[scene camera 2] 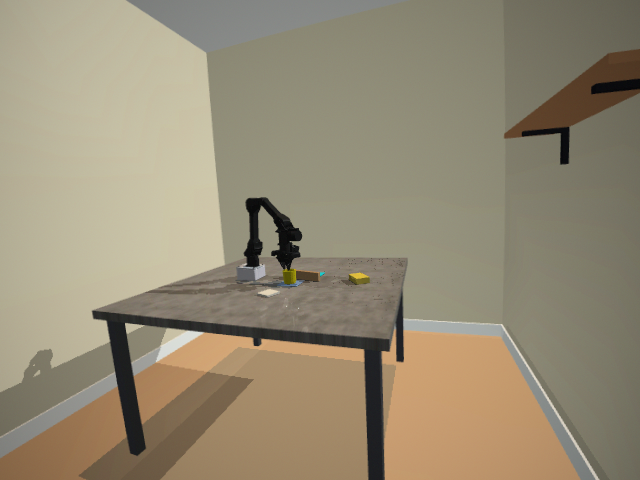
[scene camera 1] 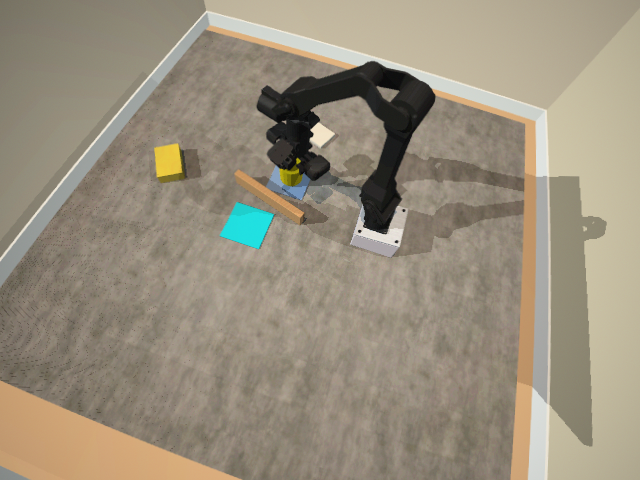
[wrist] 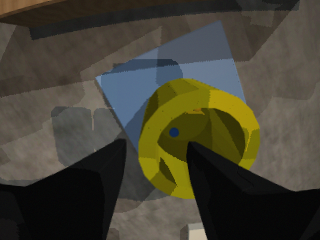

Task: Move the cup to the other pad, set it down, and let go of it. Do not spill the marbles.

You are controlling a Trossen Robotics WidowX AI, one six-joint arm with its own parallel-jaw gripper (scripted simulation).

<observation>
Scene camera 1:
my gripper: 297,170
wooden bar: 265,194
cyan pad: 247,225
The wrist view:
my gripper: 157,148
yellow cup: 226,125
pale blue pad: 203,55
</observation>
